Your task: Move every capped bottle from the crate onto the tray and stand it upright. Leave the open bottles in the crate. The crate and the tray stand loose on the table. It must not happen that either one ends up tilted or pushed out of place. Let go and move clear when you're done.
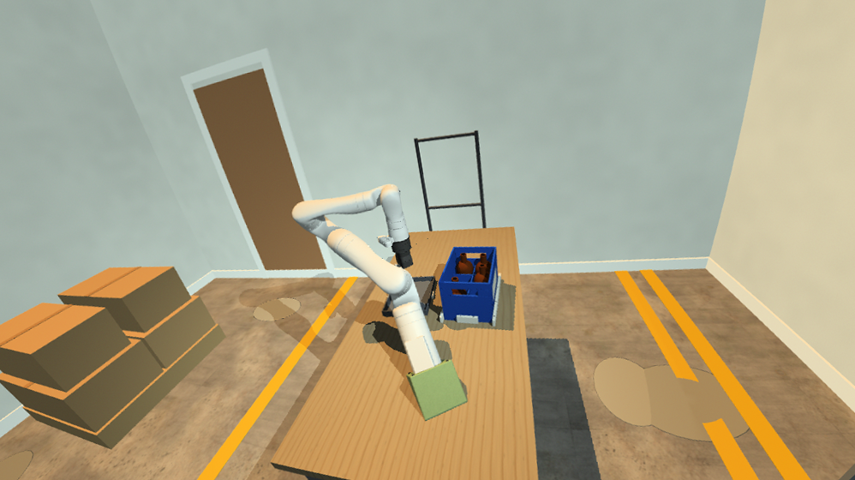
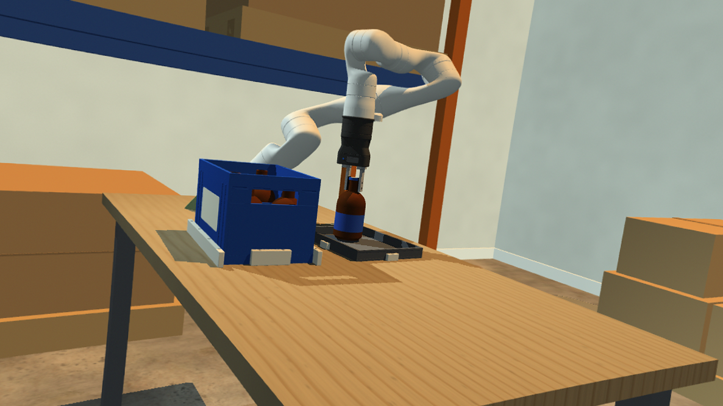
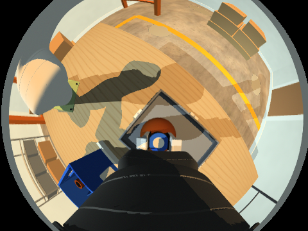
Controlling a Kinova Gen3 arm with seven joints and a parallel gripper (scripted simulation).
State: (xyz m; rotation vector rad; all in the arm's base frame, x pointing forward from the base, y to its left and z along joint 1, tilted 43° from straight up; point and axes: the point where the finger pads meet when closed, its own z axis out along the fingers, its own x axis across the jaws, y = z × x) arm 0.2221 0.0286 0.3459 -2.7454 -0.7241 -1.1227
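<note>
My hand is 6 cm above the brown capped bottle. Also, from my hand: dark tray 5 cm ahead, 14 cm below; then blue crate 2 cm ahead, 28 cm to the right, 6 cm below.
</note>
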